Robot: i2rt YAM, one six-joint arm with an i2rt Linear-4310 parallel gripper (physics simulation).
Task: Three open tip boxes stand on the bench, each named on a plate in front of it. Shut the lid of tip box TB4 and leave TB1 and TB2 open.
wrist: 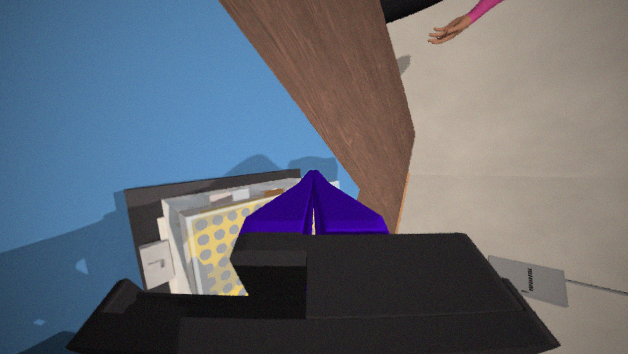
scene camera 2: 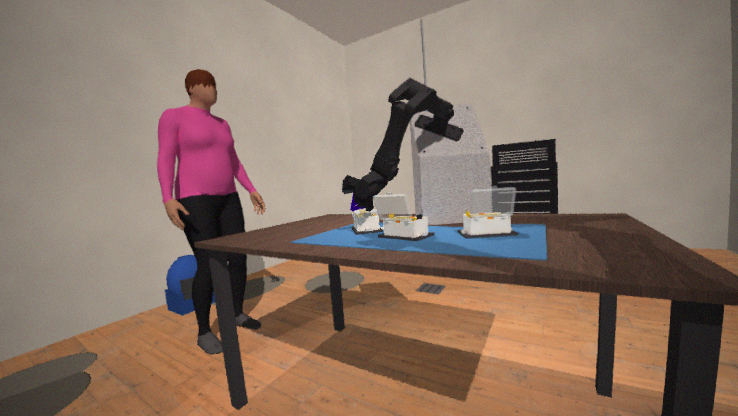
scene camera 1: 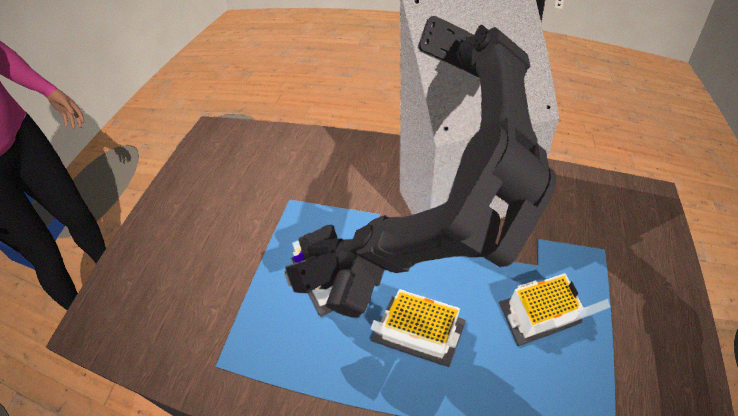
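Seen in the pictures: gripper, fingertip midpoint: (wrist: 313, 177) (scene camera 2: 351, 210) (scene camera 1: 295, 257); arm's base at its link origin: (scene camera 2: 438, 128) (scene camera 1: 471, 54).
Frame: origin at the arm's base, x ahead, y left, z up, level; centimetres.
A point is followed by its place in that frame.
The leftmost tip box, TB4 (scene camera 1: 321, 296) @(z -35.3, x 38.2, y -12.0 cm) (scene camera 2: 366, 222) @(z -35.5, x 35.8, y -10.3 cm) (wrist: 175, 232) @(z -35.0, x 37.5, y -11.6 cm), is largely hidden under the arm in scene camera 1. In the wrist view its clear lid (wrist: 220, 240) @(z -31.7, x 36.8, y -12.6 cm) lies low over the yellow tip rack; whether it is fully shut I cannot tell. My gripper (scene camera 2: 354, 208) @(z -31.2, x 35.0, y -19.4 cm) (wrist: 313, 177) @(z -31.2, x 35.0, y -19.4 cm) is shut and empty, its purple fingertips over the box's far side; contact with the lid is unclear. The middle box (scene camera 1: 421, 322) (scene camera 2: 405, 227) @(z -35.6, x 38.3, y 10.6 cm) and the right box (scene camera 1: 547, 304) (scene camera 2: 486, 225) @(z -36.0, x 24.1, y 30.5 cm) stand open, lids raised. Which is TB1 or TB2 I cannot read.
The boxes stand on dark bases on a blue mat (scene camera 1: 258, 330) @(z -39.4, x 49.6, y -20.6 cm) (scene camera 2: 527, 242) @(z -39.4, x 26.6, y 42.9 cm) (wrist: 125, 90) @(z -39.4, x 45.5, y -15.7 cm), on a brown table (scene camera 1: 155, 258) @(z -39.7, x 48.8, y -55.0 cm) (scene camera 2: 646, 253) @(z -39.7, x 25.3, y 67.2 cm) (wrist: 345, 100) @(z -39.7, x 33.6, y -41.8 cm). The grey pedestal (scene camera 1: 418, 155) @(z -20.1, x 9.3, y -5.9 cm) (scene camera 2: 449, 180) @(z -22.3, x 5.1, y 7.0 cm) is behind. A person in pink (scene camera 2: 201, 149) stands beyond the table's left side.
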